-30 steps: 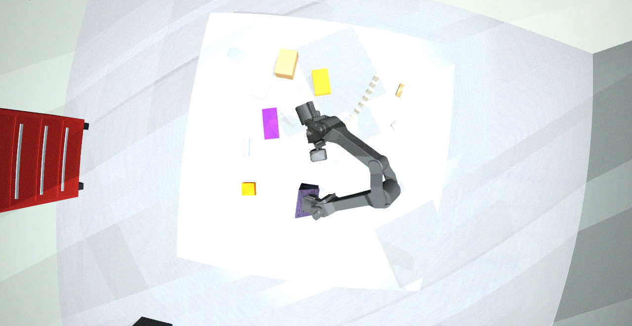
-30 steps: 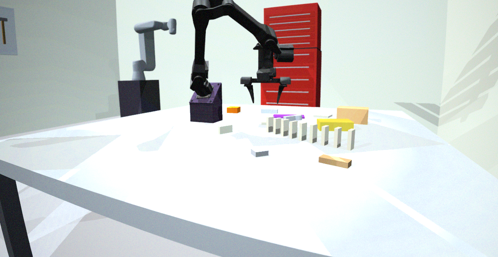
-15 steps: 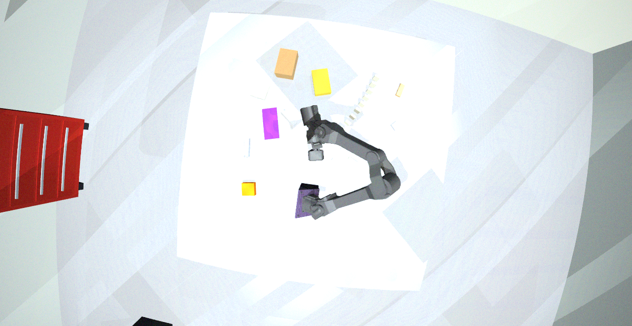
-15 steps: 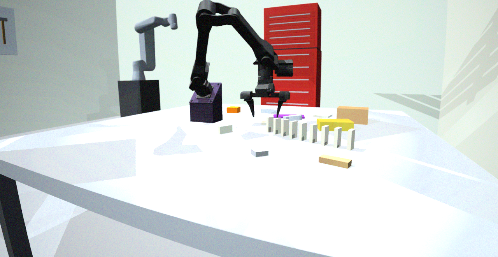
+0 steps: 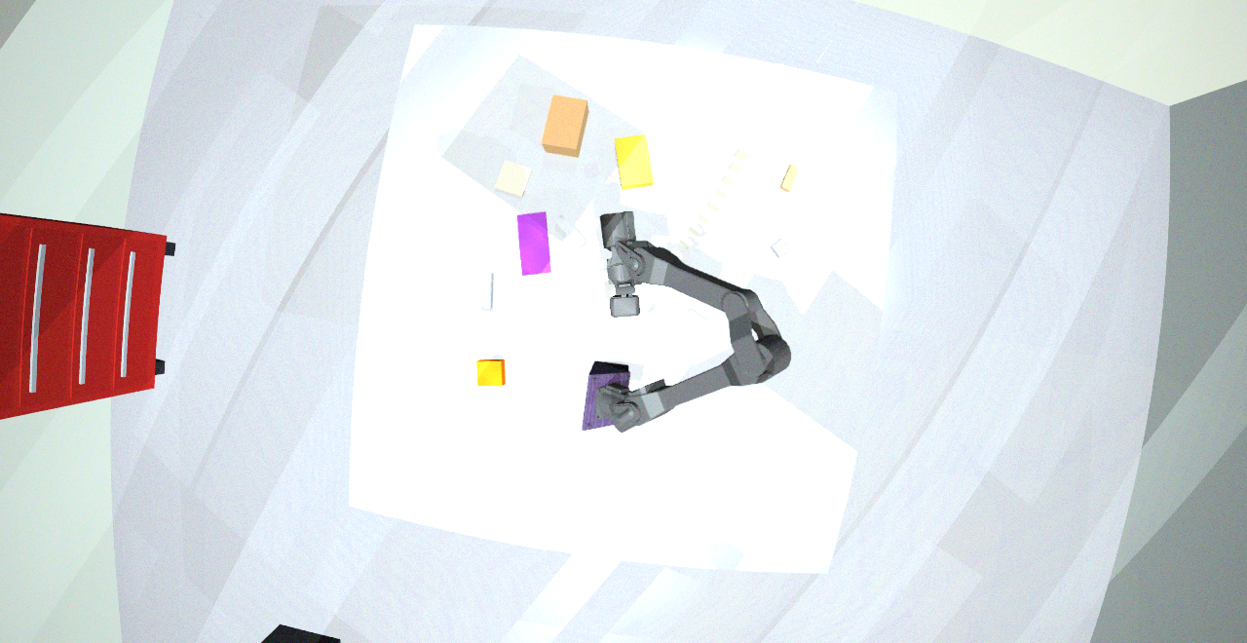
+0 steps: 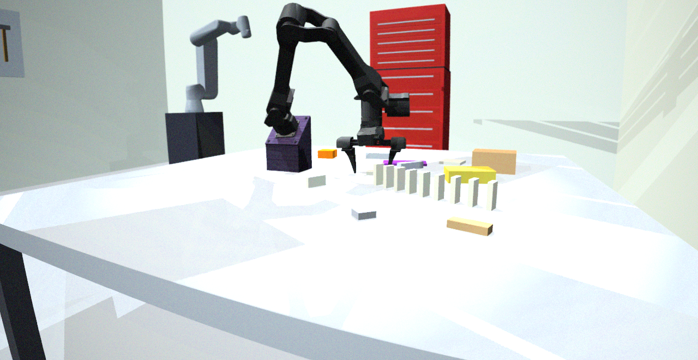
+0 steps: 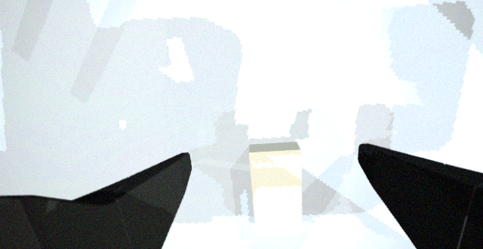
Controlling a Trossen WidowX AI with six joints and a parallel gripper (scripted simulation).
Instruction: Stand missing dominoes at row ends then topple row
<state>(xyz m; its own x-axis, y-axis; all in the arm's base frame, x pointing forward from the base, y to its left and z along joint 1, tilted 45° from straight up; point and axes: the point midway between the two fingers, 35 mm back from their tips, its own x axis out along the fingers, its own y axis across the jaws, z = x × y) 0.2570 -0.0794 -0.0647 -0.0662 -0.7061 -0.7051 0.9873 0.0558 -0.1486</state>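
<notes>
The magenta slab lies 60 mm ahead of my gripper tip and 210 mm to the left of it. Also, from my gripper tip: yellow block: 260 mm ahead, 10 mm to the right, 10 mm above; then tan box: 330 mm ahead, 150 mm to the left, 30 mm above; then grey block: 90 mm ahead, 370 mm to the right.
</notes>
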